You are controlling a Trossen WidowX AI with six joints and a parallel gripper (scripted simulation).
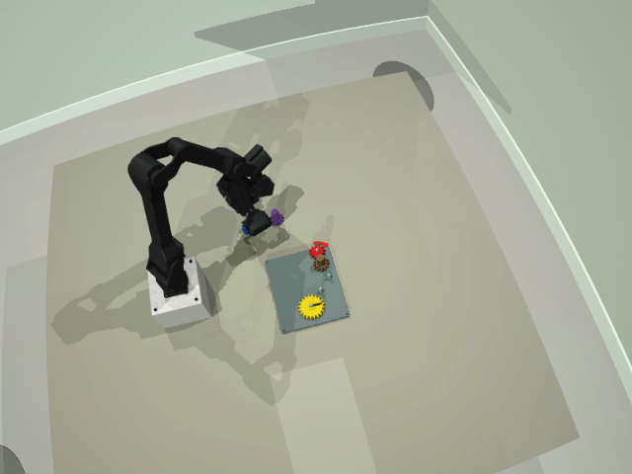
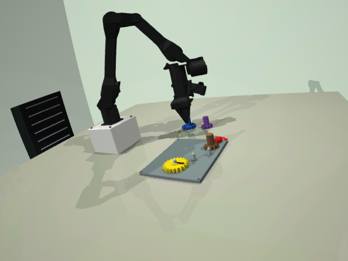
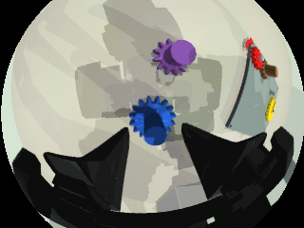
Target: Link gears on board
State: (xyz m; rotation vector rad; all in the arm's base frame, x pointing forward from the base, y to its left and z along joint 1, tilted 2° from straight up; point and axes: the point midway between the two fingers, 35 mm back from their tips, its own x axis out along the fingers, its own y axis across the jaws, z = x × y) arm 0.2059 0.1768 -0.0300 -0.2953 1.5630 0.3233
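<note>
My gripper tip is 160 mm to the left of the brown gear and 160 mm short of it. Also, from my gripper tip: purple gear (70 mm ahead, 10 mm to the left, 10 mm below); then red arrow (170 mm ahead, 100 mm to the right, 20 mm below); then blue gear (10 mm below).
</note>
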